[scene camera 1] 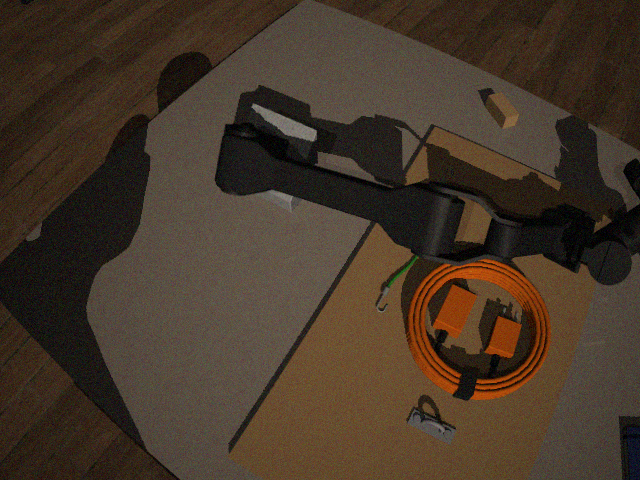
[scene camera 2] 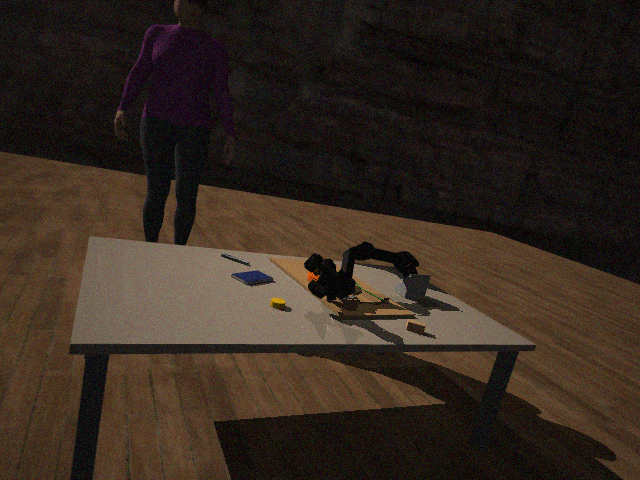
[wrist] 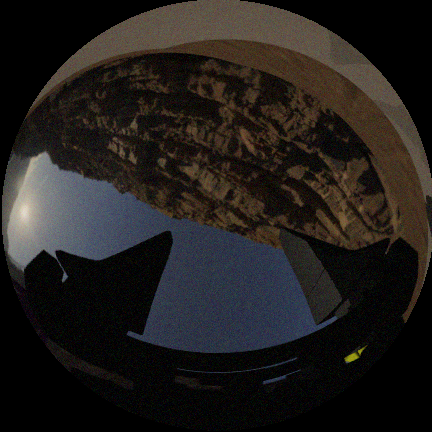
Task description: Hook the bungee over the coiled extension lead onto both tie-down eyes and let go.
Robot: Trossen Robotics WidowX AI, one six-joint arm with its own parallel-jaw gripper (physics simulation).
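Places are measured from the arm's base along level axes (x up, y left, z back), in centimetres.
Where they show: gripper, between the fingertips: [scene camera 2: 329,262] [wrist: 226,234]; arm's base, origin of its link: [scene camera 1: 265,155] [scene camera 2: 412,281].
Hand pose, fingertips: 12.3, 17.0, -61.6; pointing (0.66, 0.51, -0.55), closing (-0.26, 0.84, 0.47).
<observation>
Things, the pixels of their top centre, and the offset from my fingertips, as dx, dy, dz. Level surfaces: height alone.
- orange coiled extension lead, centre of its top: [scene camera 1: 482,321] [scene camera 2: 331,275] -14.4, -26.9, +23.6
- tan board, height of its surface: dx -17.5
- green bungee, centre of its top: [scene camera 1: 417,231] -16.8, -16.4, +36.9
- grey tie-down eye, centre of its top: [scene camera 1: 435,423] -14.8, -41.6, +24.1
- wooden block, centre of its top: [scene camera 1: 503,104] [scene camera 2: 416,322] -15.7, +15.4, +32.2
- blue book, centre of its top: [scene camera 2: 253,275] -17.5, -33.1, -9.1
- yellow disc, centre of its top: [scene camera 2: 278,300] -16.8, -7.8, -11.3
- pen, centre of its top: [scene camera 2: 235,257] -17.5, -55.0, -7.3
An orange coiled extension lead [scene camera 1: 417,330] [scene camera 2: 312,276] lies on a tan board [scene camera 1: 320,382] [scene camera 2: 289,268], its plug and socket inside the coil. A green bungee [scene camera 1: 402,271] [scene camera 2: 369,291] shows beside the coil; its metal hook [scene camera 1: 381,304] lies on the board and the rest runs under the arm in scene camera 1. One grey tie-down eye [scene camera 1: 431,426] stands on the board below the coil. The other eye cannot be made out. My gripper [wrist: 226,234] is open and empty, its fingers wide apart and facing the rock wall and sky, away from the bungee. It is partly cut off in scene camera 1.
My arm [scene camera 1: 336,191] [scene camera 2: 379,250] stretches above the board's upper part. A wooden block [scene camera 1: 502,109] [scene camera 2: 415,326], a blue book [scene camera 1: 631,446] [scene camera 2: 252,277], a yellow disc [scene camera 2: 278,303] and a pen [scene camera 2: 235,259] lie on the table. A person [scene camera 2: 178,77] stands behind the table.
</observation>
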